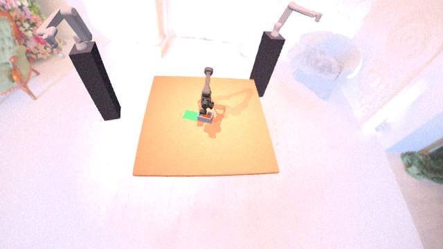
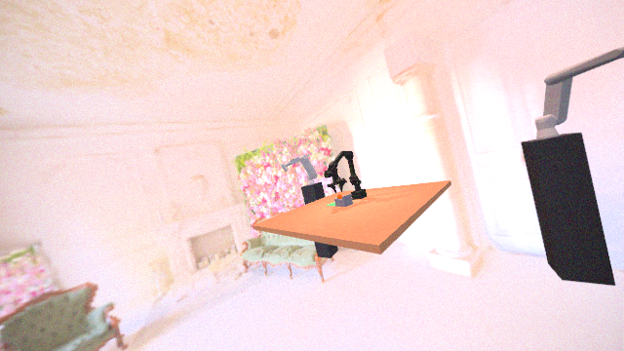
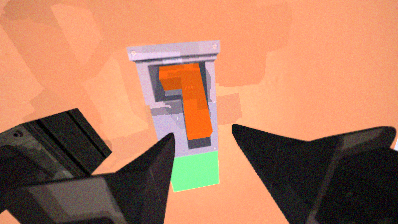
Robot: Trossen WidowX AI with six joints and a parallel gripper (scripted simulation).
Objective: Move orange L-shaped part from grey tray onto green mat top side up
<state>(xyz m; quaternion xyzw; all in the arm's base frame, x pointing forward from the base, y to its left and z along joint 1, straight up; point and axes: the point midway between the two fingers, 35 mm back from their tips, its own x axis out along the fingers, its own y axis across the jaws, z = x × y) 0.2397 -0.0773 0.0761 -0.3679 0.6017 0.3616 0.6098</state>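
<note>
My gripper tip is 7 cm above the orange L-shaped part and 4 cm to the right of it. Also, from my gripper tip: green mat: 13 cm below, 12 cm to the right, 8 cm behind.
</note>
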